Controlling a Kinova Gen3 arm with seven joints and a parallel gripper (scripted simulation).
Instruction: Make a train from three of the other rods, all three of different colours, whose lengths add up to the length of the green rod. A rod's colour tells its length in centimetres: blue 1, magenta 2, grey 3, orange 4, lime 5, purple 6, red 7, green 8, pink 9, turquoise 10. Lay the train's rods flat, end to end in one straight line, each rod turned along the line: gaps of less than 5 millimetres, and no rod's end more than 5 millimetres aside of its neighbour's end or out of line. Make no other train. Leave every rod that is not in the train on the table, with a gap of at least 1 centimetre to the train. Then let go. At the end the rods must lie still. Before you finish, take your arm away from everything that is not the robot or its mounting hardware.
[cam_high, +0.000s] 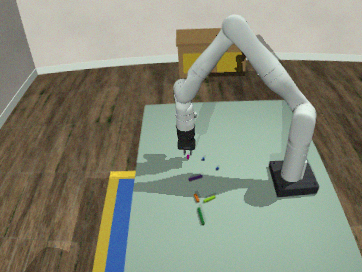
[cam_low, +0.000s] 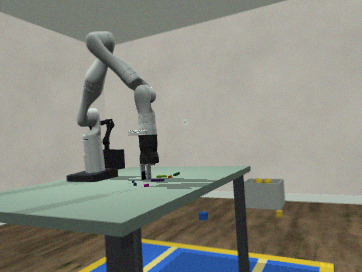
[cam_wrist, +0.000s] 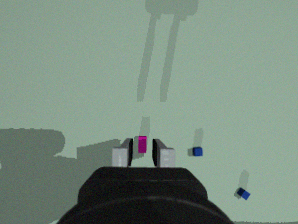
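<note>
My hand is 40 mm above the magenta rod. From my hand the other things lie so: orange rod (30 mm behind, 240 mm to the left, 40 mm below); then lime rod (80 mm behind, 250 mm to the left, 40 mm below); then purple rod (30 mm behind, 130 mm to the left, 40 mm below).
</note>
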